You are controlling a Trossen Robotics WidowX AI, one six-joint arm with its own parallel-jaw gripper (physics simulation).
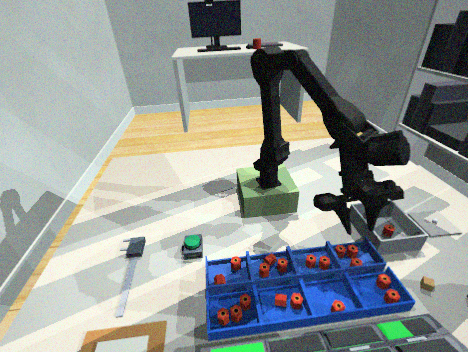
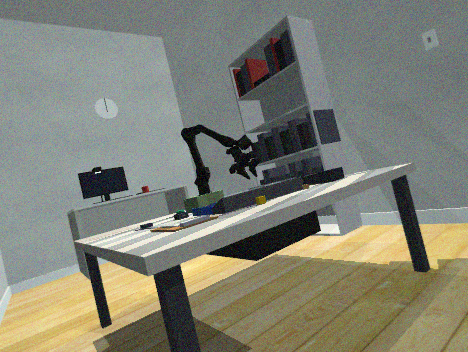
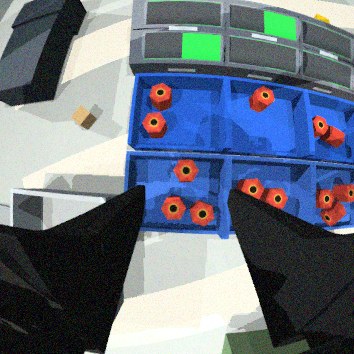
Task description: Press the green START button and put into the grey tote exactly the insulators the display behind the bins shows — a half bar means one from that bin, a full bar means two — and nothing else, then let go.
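Places are measured from the arm's base along level axes (x left, y ahead, z down), in millimetres.
Pixels of known places: gripper, fingertip midpoint: point(image 1: 360, 232) point(image 2: 253, 177) point(image 3: 187, 194); arm's base, link origin: point(image 1: 268, 182) point(image 2: 205, 194).
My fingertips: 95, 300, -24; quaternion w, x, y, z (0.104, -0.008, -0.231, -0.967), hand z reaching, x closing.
For each thing: its top centre in the pictures, then the offset to it from my fingertips, as dx, dy, dz. "spot": a spot on its surface instead.
- grey tote, top centre: point(image 3: 51, 260) point(image 1: 386, 218) +154, -55, +54
- red insulator, top centre: point(image 1: 389, 227) +159, -41, +78
- wide green bar, surface spot: point(image 1: 237, 347) spot: -342, +106, +65
- green button, top centre: point(image 1: 192, 239) point(image 2: 179, 210) -374, -183, +67
- wooden cube, top centre: point(image 3: 79, 114) point(image 1: 429, 281) +116, +114, +88
- caliper, top centre: point(image 1: 123, 267) -555, -172, +89
- dark box, top centre: point(image 3: 25, 33) point(image 2: 319, 172) +203, +271, +52
- yellow block, top centre: point(image 3: 323, 20) point(image 2: 260, 196) -304, +256, +81
My gripper point(image 1: 360, 231) point(image 2: 252, 177) point(image 3: 187, 194) is partly open and empty, above the back right bin and beside the tote. The grey tote point(image 1: 400, 245) point(image 3: 60, 194) holds one red insulator point(image 1: 388, 230). The blue bin tray point(image 1: 310, 320) point(image 3: 226, 125) has red insulators in every bin; three lie in the bin under the fingers, for instance an insulator point(image 3: 185, 170). The display point(image 2: 265, 194) point(image 3: 136, 50) shows a half bar point(image 3: 201, 46), another half bar point(image 3: 280, 25) and a wide green bar point(image 1: 237, 347), cut off below. The green button point(image 1: 192, 242) point(image 2: 181, 214) stands left of the bins.
A wooden cube point(image 1: 427, 283) point(image 3: 84, 117) lies right of the bins. A caliper point(image 1: 134, 247) lies left of the button. A green block point(image 1: 267, 200) point(image 2: 204, 200) carries the arm. A dark box point(image 3: 35, 50) and a yellow block point(image 2: 260, 200) point(image 3: 321, 18) are near the display.
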